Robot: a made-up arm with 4 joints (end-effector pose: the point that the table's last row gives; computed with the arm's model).
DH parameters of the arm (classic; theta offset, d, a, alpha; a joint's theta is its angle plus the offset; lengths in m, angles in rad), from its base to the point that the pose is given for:
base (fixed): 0 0.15 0 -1.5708
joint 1: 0 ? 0.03 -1.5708
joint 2: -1.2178 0 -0.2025 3.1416
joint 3: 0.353 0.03 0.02 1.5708
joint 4: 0 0.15 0.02 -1.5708
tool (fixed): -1.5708 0.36 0 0
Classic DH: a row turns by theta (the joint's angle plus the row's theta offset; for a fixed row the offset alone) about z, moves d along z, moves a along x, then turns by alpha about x.
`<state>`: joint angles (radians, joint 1 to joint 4).
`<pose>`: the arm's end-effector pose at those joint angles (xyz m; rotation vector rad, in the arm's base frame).
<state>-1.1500 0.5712 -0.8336 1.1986</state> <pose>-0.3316 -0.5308 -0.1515 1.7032 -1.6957 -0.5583</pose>
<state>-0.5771 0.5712 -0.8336 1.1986</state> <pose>-0.4421 -0.5308 0.0764 1.3650 -1.2783 -0.9403</pose>
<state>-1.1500 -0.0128 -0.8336 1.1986</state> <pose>-0.2295 -0.7206 0.0766 1.4746 -1.4444 0.0116</pose>
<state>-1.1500 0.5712 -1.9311 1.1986</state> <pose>-0.3419 -0.1743 -0.1744 -1.7267 1.7730 1.6858</pose>
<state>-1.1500 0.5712 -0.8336 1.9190</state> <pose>-0.1071 -0.5337 -0.2705 2.1722 -2.0406 0.0861</pose>
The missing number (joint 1, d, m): -0.21
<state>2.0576 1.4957 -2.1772 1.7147</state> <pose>0.0556 0.2139 0.2589 -1.5317 -1.2464 -0.3707</pose>
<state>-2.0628 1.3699 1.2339 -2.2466</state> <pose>0.1775 0.0860 0.2650 -1.1744 -0.9115 -2.1158</pose>
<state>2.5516 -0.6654 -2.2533 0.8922</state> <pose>0.2823 -0.5484 0.0123 -1.2882 1.2590 -1.1633</pose>
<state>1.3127 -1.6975 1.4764 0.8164</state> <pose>0.2993 -0.0318 0.1566 -1.5078 -0.8298 -1.9861</pose>
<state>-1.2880 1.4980 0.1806 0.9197</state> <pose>-0.3577 -0.3629 -0.1346 1.5405 -1.6232 -0.5756</pose>
